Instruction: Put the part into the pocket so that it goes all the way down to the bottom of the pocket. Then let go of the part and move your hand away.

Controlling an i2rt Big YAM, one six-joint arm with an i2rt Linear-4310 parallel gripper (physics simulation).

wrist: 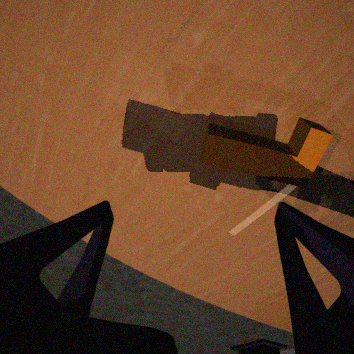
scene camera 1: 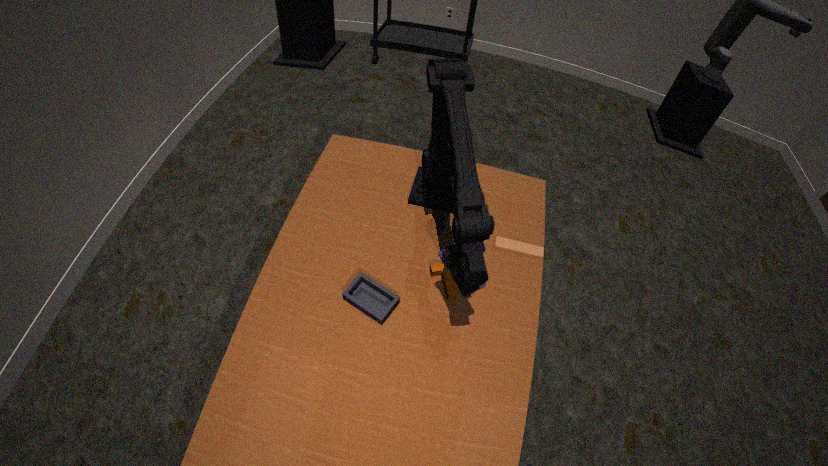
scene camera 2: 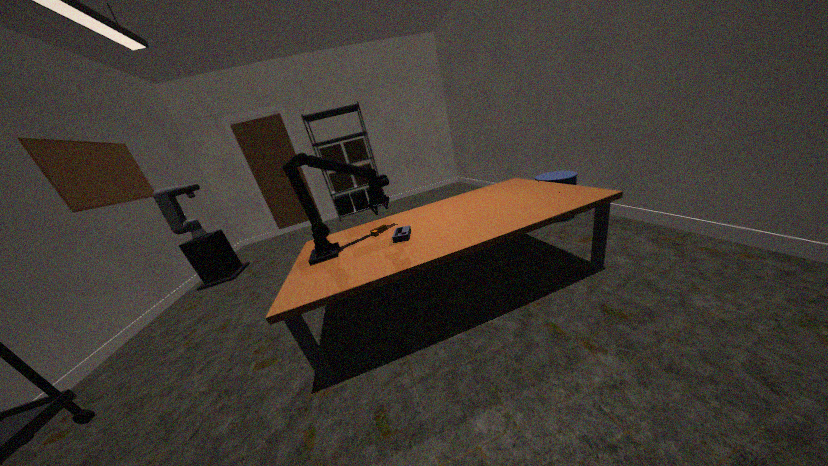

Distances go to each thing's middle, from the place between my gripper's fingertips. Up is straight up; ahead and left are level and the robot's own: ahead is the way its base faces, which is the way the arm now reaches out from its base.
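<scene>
I see where the orange L-shaped block (wrist: 294, 162) is: 4 cm to the right of my hand, 5 cm behind it and 10 cm below it.
</scene>
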